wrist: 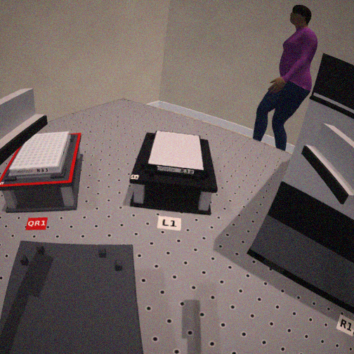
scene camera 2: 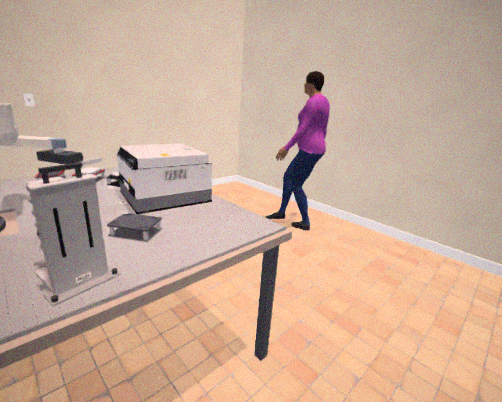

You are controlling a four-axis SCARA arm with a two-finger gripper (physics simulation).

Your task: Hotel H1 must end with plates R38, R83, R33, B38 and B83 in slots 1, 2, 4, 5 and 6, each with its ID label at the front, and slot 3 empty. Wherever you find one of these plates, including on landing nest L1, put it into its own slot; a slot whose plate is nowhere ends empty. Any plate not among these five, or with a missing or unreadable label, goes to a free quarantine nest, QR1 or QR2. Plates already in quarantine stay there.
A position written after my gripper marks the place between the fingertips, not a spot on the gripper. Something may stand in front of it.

Observation:
I see my gripper point(wrist: 178, 113) and an instrument point(scene camera 2: 147, 183).

